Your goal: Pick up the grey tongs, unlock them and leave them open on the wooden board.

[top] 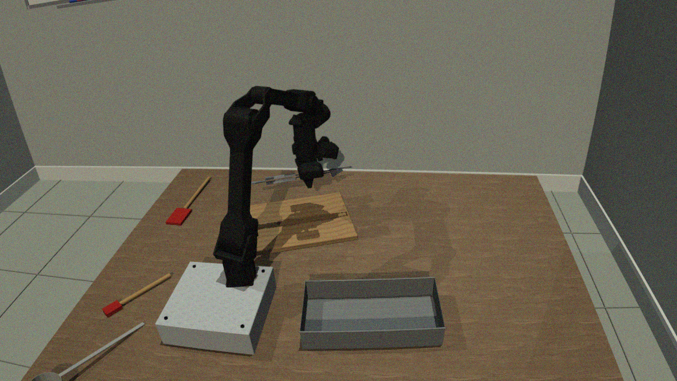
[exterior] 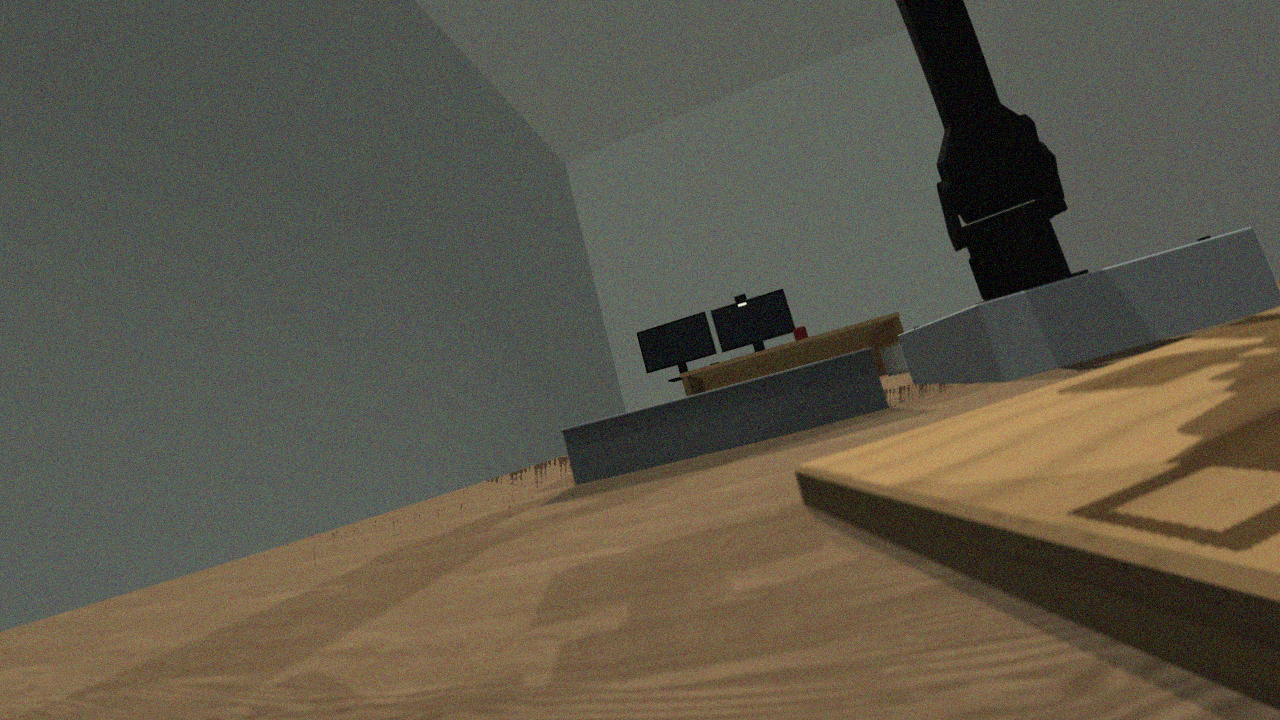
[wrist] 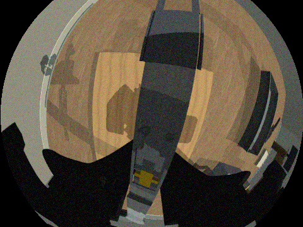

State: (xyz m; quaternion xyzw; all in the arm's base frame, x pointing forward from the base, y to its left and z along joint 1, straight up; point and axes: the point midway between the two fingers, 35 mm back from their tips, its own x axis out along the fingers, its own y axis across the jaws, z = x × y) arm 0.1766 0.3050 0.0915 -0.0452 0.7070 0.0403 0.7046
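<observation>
My gripper tip is 7 cm past the wooden board, 1 cm to the left of it and 12 cm above it. Round my gripper tip: yellow lock piece (4 cm above); roasting tin (12 cm ahead, 42 cm to the right, 10 cm below).
</observation>
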